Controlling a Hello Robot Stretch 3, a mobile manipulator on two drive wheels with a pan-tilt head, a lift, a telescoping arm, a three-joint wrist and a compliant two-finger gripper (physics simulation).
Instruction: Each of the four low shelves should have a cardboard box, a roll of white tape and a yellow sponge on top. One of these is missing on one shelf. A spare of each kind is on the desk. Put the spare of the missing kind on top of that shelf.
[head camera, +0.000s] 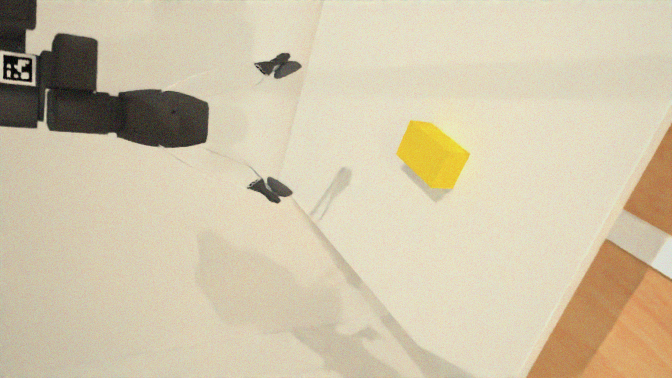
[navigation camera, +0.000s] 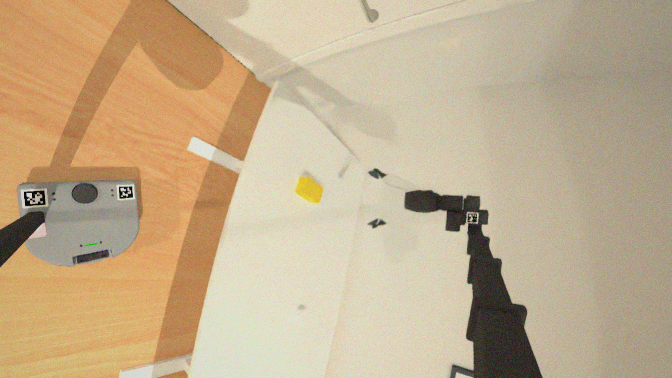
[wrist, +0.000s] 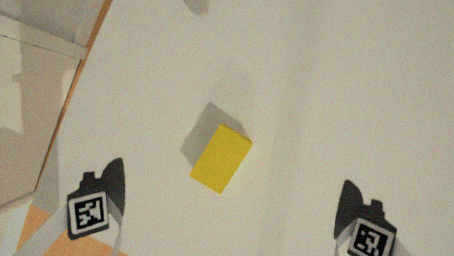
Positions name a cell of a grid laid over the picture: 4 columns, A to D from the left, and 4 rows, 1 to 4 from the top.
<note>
In view: the gripper (head camera: B2), a yellow sponge (head camera: C2) and a white desk (head camera: D2).
The gripper also shows in the navigation camera view (navigation camera: C3) and in the wrist view (wrist: C3). The white desk shows as well in the navigation camera view (navigation camera: B3) and in the wrist view (wrist: C2).
</note>
